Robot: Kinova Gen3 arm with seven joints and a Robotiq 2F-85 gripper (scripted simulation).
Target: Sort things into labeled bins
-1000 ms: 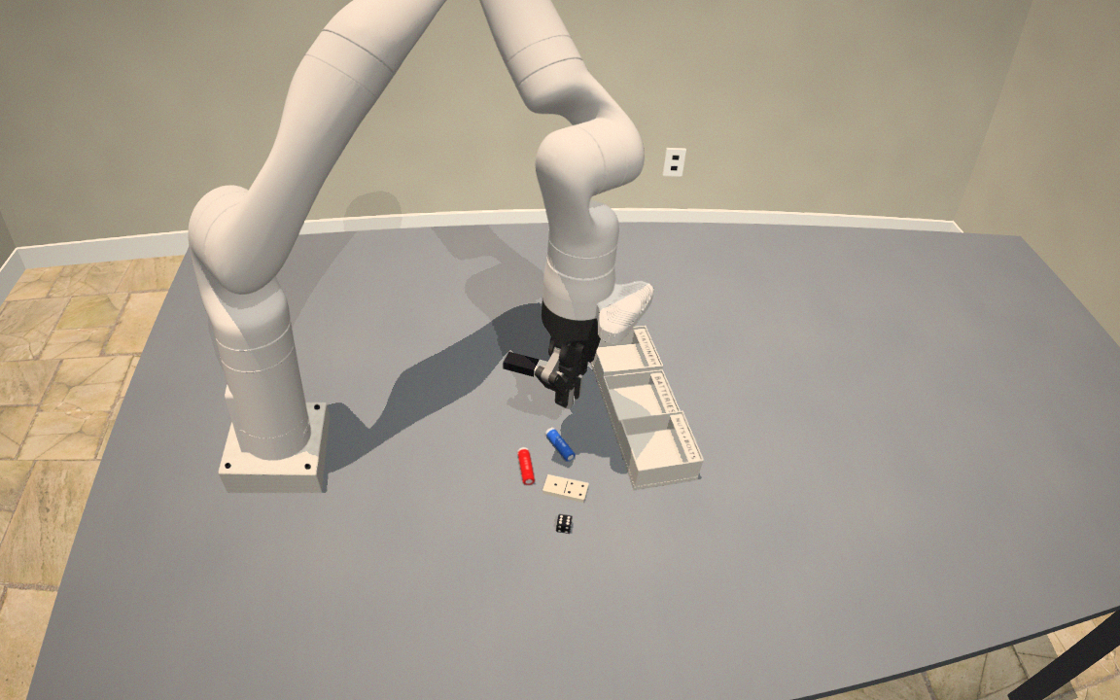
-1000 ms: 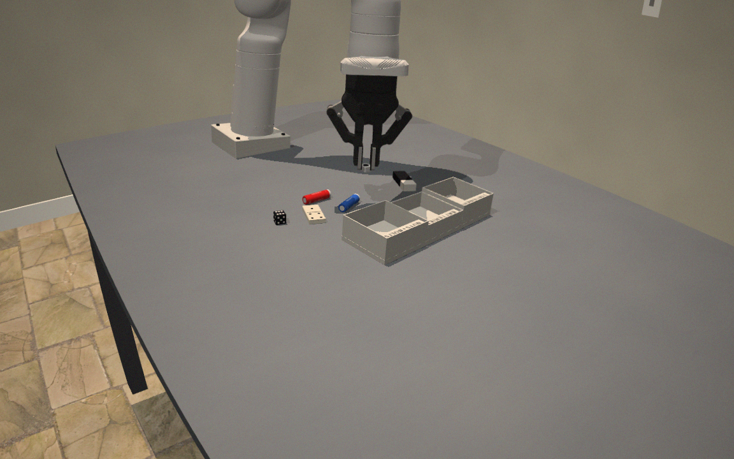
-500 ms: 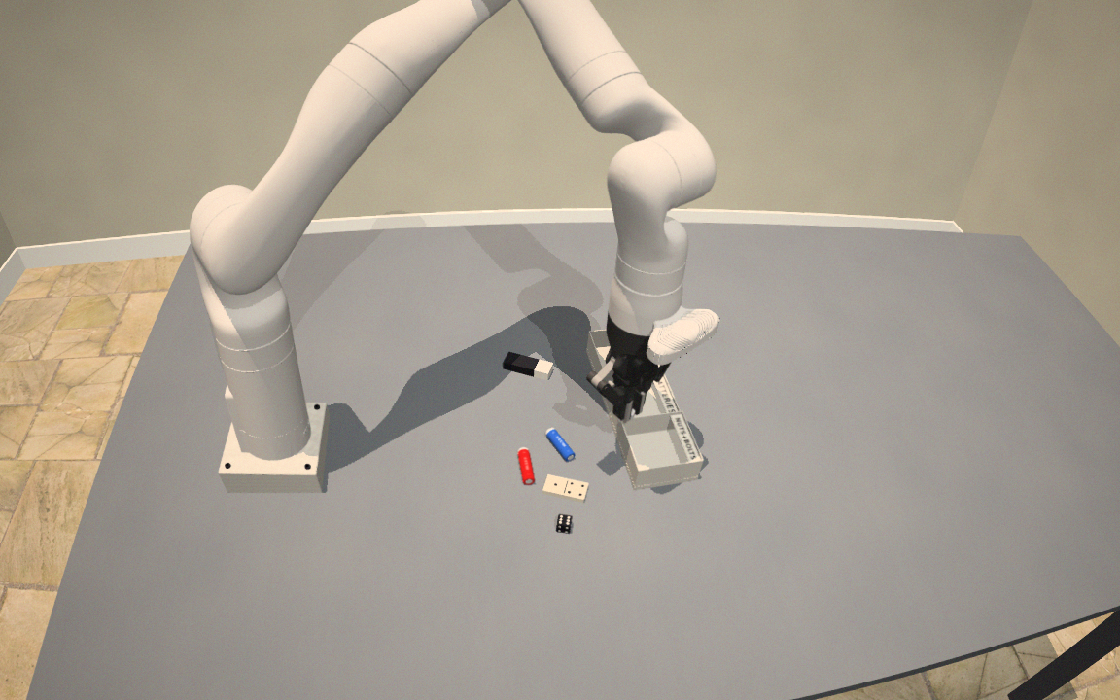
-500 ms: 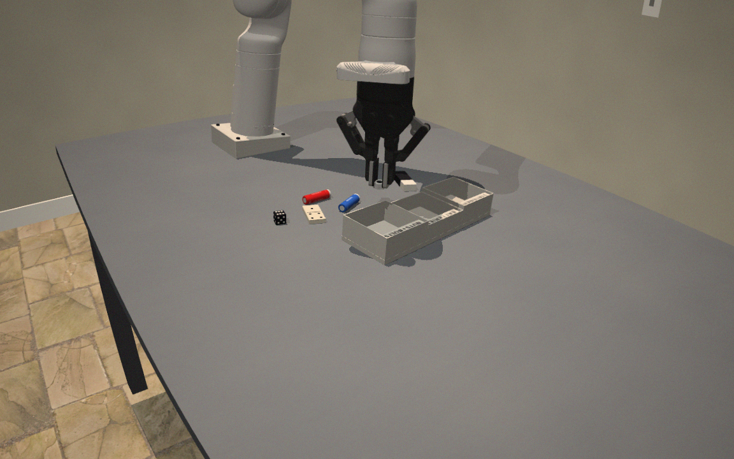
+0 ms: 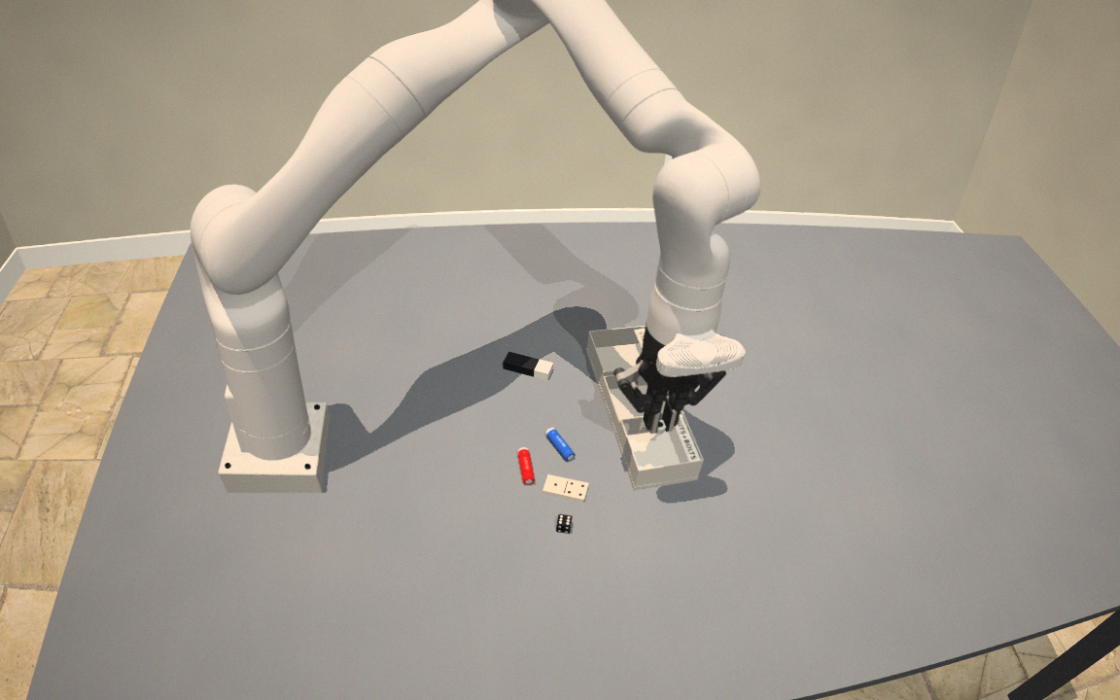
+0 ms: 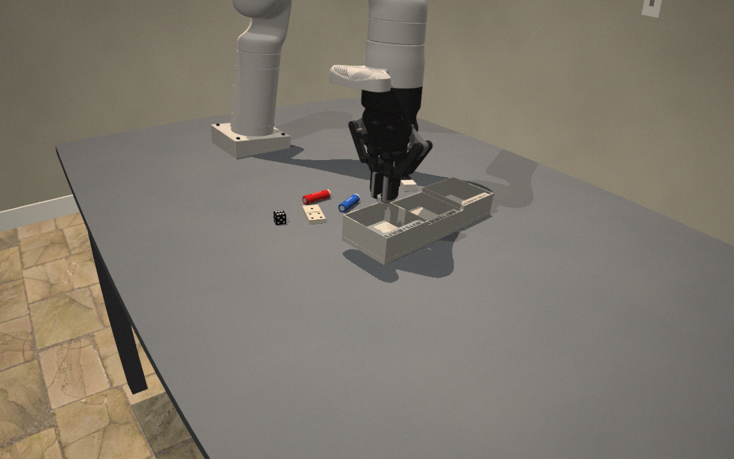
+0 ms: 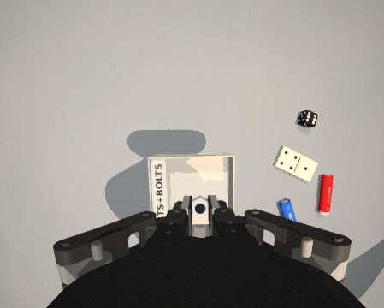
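Right now my hand is 16 cm past the red battery, 1 cm to the right of it and 8 cm above it. The rest, counted from my hand: blue battery 11 cm behind, 4 cm to the left, 8 cm below; then bin row 9 cm to the left, 6 cm below; then nut 2 cm below.
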